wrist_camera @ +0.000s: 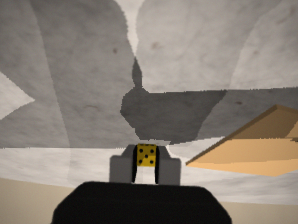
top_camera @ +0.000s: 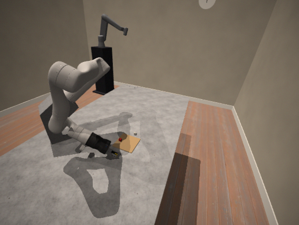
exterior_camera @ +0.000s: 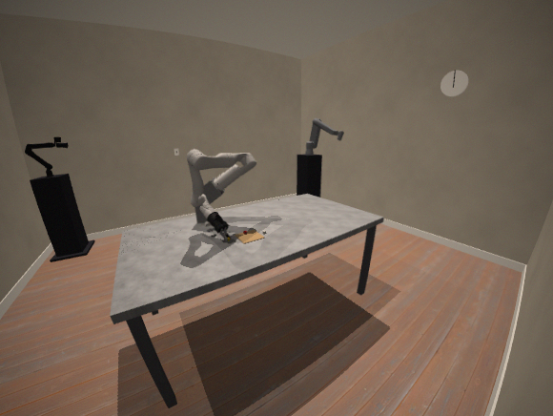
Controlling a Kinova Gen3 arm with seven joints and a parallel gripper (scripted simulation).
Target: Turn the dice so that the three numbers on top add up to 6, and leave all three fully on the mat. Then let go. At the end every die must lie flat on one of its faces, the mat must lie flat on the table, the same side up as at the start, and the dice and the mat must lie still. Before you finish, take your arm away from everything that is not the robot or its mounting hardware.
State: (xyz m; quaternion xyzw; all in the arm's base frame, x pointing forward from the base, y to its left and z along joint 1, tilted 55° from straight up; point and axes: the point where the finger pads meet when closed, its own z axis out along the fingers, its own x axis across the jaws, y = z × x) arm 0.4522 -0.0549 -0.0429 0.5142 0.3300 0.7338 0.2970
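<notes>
Now: hand 10 mm short of the yellow die and 10 mm above it. Also, from my hand: tan mat: 140 mm to the left, 30 mm below; white die: 240 mm to the left, 20 mm below; red die: 130 mm to the left, 50 mm behind, 20 mm below.
</notes>
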